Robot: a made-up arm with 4 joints. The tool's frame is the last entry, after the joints.
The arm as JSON. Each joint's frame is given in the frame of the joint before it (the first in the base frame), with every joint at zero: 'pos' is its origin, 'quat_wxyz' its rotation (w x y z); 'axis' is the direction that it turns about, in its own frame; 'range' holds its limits. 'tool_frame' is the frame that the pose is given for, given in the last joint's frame.
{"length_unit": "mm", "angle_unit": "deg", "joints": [
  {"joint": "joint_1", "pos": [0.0, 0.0, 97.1], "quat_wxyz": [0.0, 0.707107, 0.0, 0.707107], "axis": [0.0, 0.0, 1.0], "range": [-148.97, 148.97]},
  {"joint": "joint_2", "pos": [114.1, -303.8, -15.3], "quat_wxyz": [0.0, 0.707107, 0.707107, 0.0], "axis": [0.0, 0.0, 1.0], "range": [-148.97, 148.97]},
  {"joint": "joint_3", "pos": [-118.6, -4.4, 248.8], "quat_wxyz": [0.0, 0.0, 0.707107, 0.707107], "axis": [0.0, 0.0, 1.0], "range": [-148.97, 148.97]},
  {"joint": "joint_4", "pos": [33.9, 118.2, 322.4], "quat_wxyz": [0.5, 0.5, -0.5, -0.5], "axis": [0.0, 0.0, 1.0], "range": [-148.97, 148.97]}
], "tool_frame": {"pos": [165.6, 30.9, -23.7], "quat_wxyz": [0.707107, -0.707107, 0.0, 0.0]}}
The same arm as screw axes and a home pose.
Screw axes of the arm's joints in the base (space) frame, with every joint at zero. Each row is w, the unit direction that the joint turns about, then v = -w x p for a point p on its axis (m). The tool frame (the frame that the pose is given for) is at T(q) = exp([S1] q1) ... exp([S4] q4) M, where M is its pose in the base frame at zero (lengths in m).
S1 = (1, 0, 0, 0, 0.0971, 0)
S2 = (-1, 0, 0, 0, -0.2112, 0.3038)
S3 = (0, 0, 1, 0.4224, 0.2641, 0)
S4 = (0, -1, 0, 0.5292, 0, 0.3823)
M: xyz -0.2167 0.48 0.5601 (m) rpy 0 0 0 (deg, as in URDF)
Joint limits (deg, base to tool): -148.97..148.97 -148.97..148.97 -148.97..148.97 -148.97..148.97

